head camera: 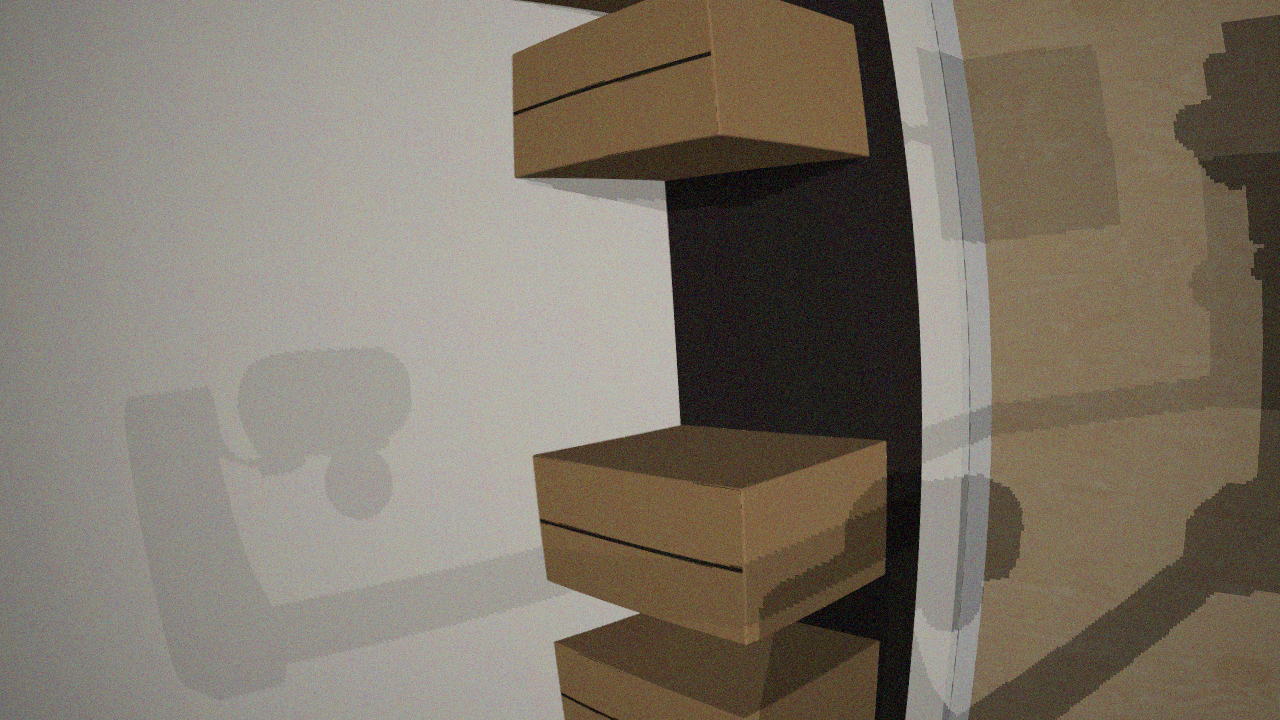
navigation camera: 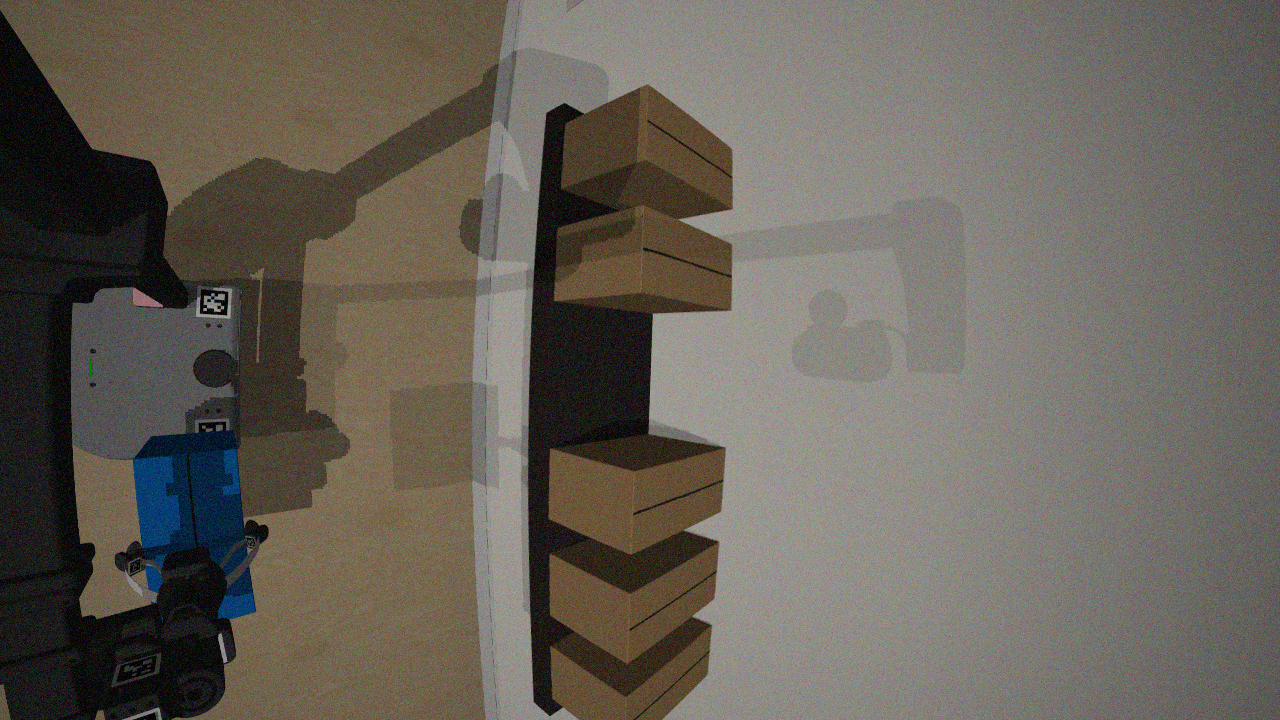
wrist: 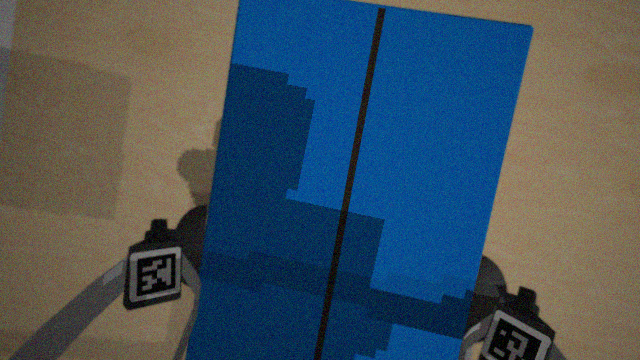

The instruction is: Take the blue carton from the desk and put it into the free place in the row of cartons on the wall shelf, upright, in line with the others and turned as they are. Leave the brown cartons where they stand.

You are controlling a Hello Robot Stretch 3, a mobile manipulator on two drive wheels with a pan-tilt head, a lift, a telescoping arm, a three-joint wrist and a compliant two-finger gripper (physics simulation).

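Frame: origin at the robot's base, x back, y right, z up, level; centimetres.
Seen in the pictures: gripper, between the fingertips: [navigation camera: 197, 540]; robot's base, origin of its link: [navigation camera: 214, 365].
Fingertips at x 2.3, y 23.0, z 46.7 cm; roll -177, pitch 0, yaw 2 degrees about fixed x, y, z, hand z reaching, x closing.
Offsets run from my fingertips to a thing's middle. Level surfaces: height alone.
The blue carton @(dx +0.0, dy -0.7, dz -5.8 cm) [navigation camera: 161, 492] [wrist: 425, 125] is between the two fingertips of my gripper [navigation camera: 194, 547] [wrist: 335, 257], which is shut on its sides. A dark stripe runs along the carton's long face, leaning slightly in the wrist view. In the navigation camera the carton is over the floor, apart from the wall shelf @(dz +23.6 cm) [head camera: 796, 313] [navigation camera: 590, 376]. The free place shows as bare black shelf between a brown carton @(dx -59.3, dy -6.9, dz +32.6 cm) [head camera: 617, 98] [navigation camera: 595, 492] and another brown carton @(dx -59.4, dy -42.7, dz +32.6 cm) [head camera: 640, 537] [navigation camera: 599, 268]. The carton's lower end is partly hidden by the gripper. The desk does not show.
Further brown cartons @(dx -59.4, dy -61.2, dz +32.6 cm) [navigation camera: 599, 147] @(dx -59.3, dy +11.1, dz +32.6 cm) [navigation camera: 590, 600] stand on the shelf either side of the gap's neighbours. The pale wall [head camera: 358, 268] [navigation camera: 1074, 358] is behind. My grey base [navigation camera: 134, 376] is beside the carton, and dark robot parts [navigation camera: 35, 447] fill the navigation view's left edge.
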